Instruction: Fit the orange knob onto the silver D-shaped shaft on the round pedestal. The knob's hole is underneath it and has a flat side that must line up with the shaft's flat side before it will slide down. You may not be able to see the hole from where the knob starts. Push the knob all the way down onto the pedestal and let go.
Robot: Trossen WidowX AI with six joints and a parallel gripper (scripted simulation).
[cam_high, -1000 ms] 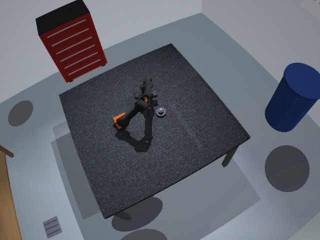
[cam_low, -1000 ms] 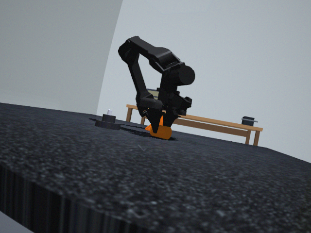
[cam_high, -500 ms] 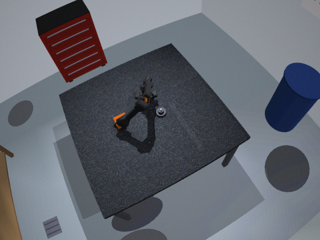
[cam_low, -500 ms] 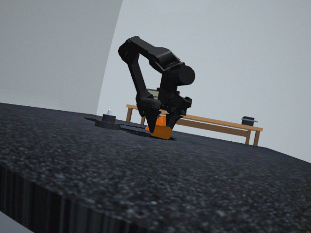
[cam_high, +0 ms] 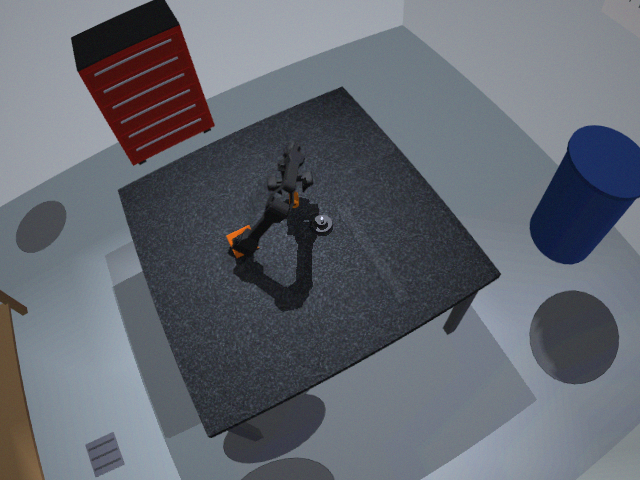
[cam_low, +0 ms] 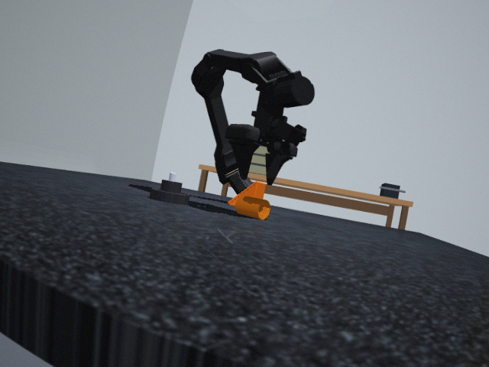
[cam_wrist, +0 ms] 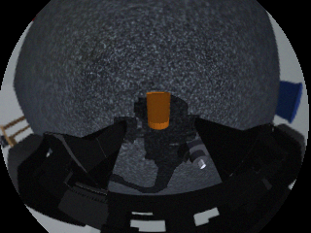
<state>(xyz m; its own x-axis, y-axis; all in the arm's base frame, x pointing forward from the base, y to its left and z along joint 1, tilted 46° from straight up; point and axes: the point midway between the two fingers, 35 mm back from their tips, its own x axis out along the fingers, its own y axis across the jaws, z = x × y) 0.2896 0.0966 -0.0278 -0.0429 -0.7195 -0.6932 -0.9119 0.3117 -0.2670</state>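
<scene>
Now: gripper tip 1 cm short of the orange knob, 1 cm to the right of it and 5 cm above it. Also, from my gripper tip: round black pedestal: 4 cm ahead, 17 cm to the right, 4 cm below.
</scene>
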